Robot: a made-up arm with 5 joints.
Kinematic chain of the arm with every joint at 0, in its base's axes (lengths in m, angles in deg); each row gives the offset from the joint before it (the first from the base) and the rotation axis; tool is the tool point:
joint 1: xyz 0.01 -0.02 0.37 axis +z
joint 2: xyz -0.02 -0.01 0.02 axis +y
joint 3: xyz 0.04 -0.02 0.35 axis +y
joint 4: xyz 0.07 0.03 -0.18 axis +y
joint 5: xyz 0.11 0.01 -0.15 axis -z
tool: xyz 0.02 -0.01 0
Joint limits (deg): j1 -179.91..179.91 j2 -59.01..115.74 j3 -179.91..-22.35 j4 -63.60..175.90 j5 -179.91..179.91
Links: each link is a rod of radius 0.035 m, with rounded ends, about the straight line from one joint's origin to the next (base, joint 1, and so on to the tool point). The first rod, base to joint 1, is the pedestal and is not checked.
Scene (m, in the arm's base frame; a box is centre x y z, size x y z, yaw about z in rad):
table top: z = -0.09
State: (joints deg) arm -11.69 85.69 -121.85 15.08 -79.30
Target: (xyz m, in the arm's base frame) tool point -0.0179 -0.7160 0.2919
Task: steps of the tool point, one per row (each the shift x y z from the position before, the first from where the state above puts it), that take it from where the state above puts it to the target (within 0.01 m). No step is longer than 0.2 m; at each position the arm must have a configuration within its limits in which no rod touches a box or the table.
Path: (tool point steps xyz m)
1: -0.0385 -0.1564 0.0186
2: -0.0761 -0.1437 0.0189
3: -0.1096 -0.1219 0.0191
4: -0.1369 -0.0925 0.0193
5: -0.1562 -0.0568 0.0195
6: -0.1664 -0.0174 0.0196

